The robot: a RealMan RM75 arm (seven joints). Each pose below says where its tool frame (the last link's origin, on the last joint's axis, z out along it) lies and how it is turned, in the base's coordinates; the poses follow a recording.
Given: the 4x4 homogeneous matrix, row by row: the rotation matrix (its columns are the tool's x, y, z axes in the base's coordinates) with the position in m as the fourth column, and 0 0 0 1 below. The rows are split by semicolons.
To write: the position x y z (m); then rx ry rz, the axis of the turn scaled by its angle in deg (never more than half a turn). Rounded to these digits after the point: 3 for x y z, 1 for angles. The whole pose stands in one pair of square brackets.
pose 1, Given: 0.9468 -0.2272 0.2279 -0.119; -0.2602 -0.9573 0.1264 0.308; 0.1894 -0.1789 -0.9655 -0.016; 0 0 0 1
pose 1, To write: [-0.119 0.308 -0.016 -168.8 21.3 -18.2]
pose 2, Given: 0.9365 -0.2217 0.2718 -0.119; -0.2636 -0.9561 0.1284 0.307; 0.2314 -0.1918 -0.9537 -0.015; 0 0 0 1
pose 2, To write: [-0.119 0.307 -0.015 -167.9 21.2 -22.0]
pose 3, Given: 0.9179 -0.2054 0.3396 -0.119; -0.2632 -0.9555 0.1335 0.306; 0.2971 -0.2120 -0.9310 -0.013; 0 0 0 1
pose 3, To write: [-0.119 0.306 -0.013 -166.3 20.5 -27.8]
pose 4, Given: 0.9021 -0.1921 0.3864 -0.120; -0.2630 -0.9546 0.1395 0.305; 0.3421 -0.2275 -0.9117 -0.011; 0 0 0 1
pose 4, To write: [-0.120 0.305 -0.011 -164.9 19.9 -31.9]
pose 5, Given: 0.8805 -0.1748 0.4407 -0.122; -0.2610 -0.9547 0.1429 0.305; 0.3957 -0.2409 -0.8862 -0.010; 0 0 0 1
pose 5, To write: [-0.122 0.305 -0.010 -163.4 19.1 -36.7]
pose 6, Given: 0.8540 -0.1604 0.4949 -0.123; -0.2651 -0.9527 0.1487 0.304; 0.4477 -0.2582 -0.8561 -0.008; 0 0 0 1
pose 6, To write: [-0.123 0.304 -0.008 -161.5 18.8 -41.6]
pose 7, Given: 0.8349 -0.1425 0.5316 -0.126; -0.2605 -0.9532 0.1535 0.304; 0.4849 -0.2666 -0.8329 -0.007; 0 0 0 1
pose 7, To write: [-0.126 0.304 -0.007 -160.2 17.8 -45.0]
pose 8, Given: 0.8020 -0.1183 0.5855 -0.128; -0.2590 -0.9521 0.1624 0.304; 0.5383 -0.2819 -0.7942 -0.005; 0 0 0 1
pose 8, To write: [-0.128 0.304 -0.005 -157.9 16.8 -50.0]
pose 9, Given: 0.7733 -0.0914 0.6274 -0.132; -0.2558 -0.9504 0.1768 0.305; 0.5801 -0.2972 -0.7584 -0.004; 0 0 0 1
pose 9, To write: [-0.132 0.305 -0.004 -155.6 15.5 -54.0]
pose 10, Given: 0.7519 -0.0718 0.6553 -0.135; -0.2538 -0.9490 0.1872 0.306; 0.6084 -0.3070 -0.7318 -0.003; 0 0 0 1
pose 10, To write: [-0.135 0.306 -0.003 -153.9 14.6 -56.7]
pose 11, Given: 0.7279 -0.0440 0.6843 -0.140; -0.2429 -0.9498 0.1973 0.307; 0.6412 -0.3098 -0.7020 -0.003; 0 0 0 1
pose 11, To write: [-0.140 0.307 -0.003 -152.3 12.9 -59.7]
